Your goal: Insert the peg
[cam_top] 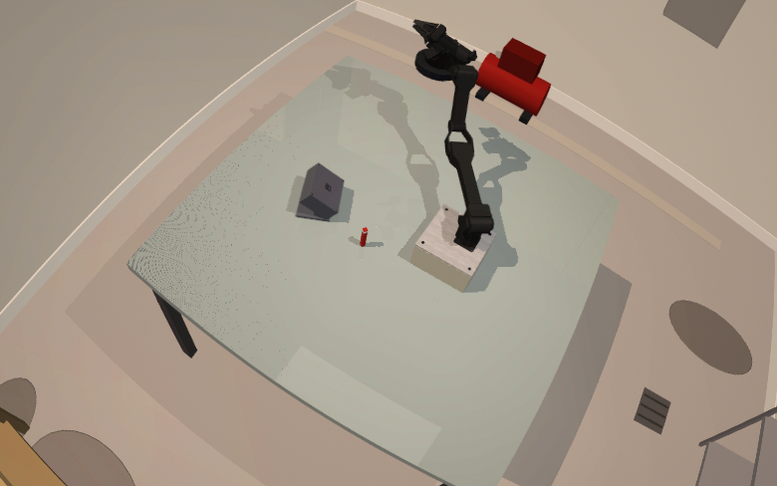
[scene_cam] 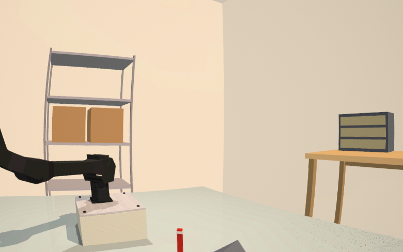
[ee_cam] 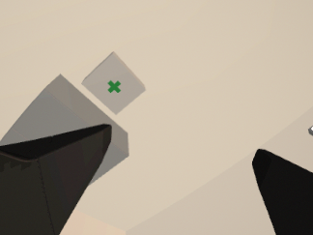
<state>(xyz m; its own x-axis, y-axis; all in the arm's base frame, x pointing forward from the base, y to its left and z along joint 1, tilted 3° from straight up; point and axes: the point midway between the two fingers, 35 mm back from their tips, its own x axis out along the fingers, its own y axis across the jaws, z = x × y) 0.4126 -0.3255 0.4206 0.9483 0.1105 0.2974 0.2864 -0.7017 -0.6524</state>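
The peg is 48 cm to the left of my gripper tip, 45 cm below it and 19 cm behind it. The rest, counted from my gripper tip: grey sloped panel 44 cm below, 42 cm to the left.
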